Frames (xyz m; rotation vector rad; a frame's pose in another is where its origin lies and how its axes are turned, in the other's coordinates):
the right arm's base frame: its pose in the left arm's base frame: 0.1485 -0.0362 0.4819 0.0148 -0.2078 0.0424
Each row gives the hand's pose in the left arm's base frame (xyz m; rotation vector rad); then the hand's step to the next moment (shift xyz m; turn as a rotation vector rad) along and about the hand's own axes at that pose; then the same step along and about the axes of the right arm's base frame.
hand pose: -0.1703 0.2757 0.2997 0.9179 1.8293 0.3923
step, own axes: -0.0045 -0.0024 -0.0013 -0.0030 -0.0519 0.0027
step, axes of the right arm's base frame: -0.0010 -0.0047 0.0022 -0.0261 -0.0362 -0.0268
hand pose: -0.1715 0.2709 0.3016 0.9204 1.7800 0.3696
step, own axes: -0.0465 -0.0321 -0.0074 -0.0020 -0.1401 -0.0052
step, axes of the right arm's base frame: -0.0118 -0.0532 0.0167 -0.0818 -0.0906 -0.0689
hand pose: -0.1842 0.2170 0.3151 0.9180 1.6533 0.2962
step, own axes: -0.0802 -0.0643 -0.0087 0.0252 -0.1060 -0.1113
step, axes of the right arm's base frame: -0.0310 -0.0945 0.0274 -0.1537 -0.0162 -0.0194
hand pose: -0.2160 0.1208 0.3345 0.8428 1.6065 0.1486
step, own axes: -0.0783 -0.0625 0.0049 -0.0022 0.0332 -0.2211
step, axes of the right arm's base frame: -0.0214 -0.0917 0.0346 -0.1620 0.1108 0.1070
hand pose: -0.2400 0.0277 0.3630 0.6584 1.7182 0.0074
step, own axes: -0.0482 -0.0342 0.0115 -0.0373 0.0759 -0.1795
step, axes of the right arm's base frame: 0.0047 -0.0528 0.0285 -0.0967 0.1152 0.1294
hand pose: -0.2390 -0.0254 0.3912 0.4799 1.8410 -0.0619
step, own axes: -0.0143 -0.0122 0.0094 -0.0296 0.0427 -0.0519
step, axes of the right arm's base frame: 0.0083 -0.0182 0.0064 -0.0113 0.0465 0.0557
